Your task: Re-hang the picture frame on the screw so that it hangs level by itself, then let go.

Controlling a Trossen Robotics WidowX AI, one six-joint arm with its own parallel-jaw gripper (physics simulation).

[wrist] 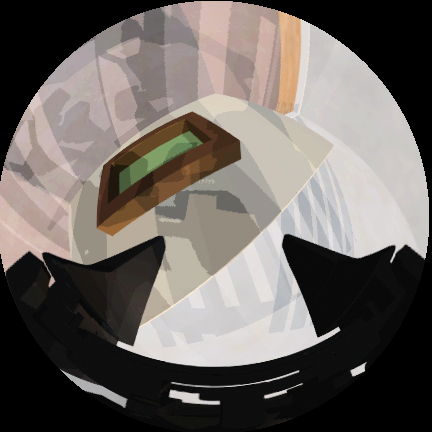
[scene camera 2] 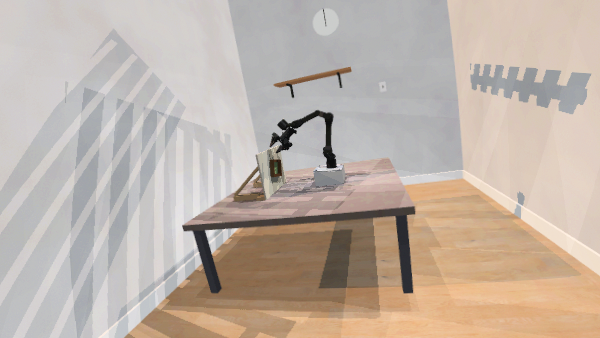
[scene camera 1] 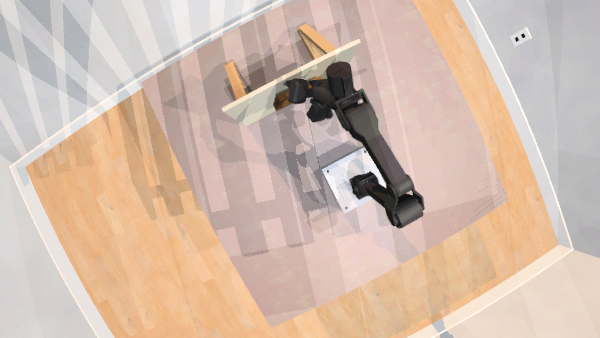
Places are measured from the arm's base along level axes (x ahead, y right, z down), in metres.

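Pixels of known places: gripper, fingertip midpoint: [wrist: 224, 241] [scene camera 2: 273, 150]; arm's base, origin of the base link: [scene camera 2: 331, 167] [scene camera 1: 359, 184].
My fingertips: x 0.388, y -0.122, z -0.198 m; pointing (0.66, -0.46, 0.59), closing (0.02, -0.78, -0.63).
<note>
Ahead of a thing's pixels: the offset from my fingertips to its top centre. "pt": to the spot under its first point. Level surfaces: height alone.
The picture frame @(dz +0.057, dx +0.006, dy -0.003 m) [scene camera 1: 283, 100] [scene camera 2: 280, 168] [wrist: 170, 174] has thick brown bars around a green picture. It is at the front face of the pale upright board [scene camera 1: 240, 114] [scene camera 2: 265, 175] [wrist: 280, 150]. I cannot tell whether it is exactly level. The screw does not show; whether the frame hangs on it is hidden. My gripper [scene camera 1: 306, 102] [scene camera 2: 278, 144] [wrist: 225, 241] is open and empty, near the board's top edge and higher than the frame. In the wrist view the frame lies beyond the fingers, up and to the left, apart from both. The arm partly covers it in scene camera 1.
Wooden legs @(pt dz +0.155, dx +0.134, dy -0.204 m) [scene camera 1: 235, 80] [scene camera 2: 247, 183] prop the board from behind on the pinkish table @(dz +0.303 m) [scene camera 1: 280, 280] [scene camera 2: 360, 192]. The arm's white base block [scene camera 1: 337, 187] [scene camera 2: 329, 176] stands in front of the board. Faint white marks @(pt dz +0.071, dx +0.019, dy -0.031 m) [wrist: 202, 181] show on the board face. A striped wall rises behind the board.
</note>
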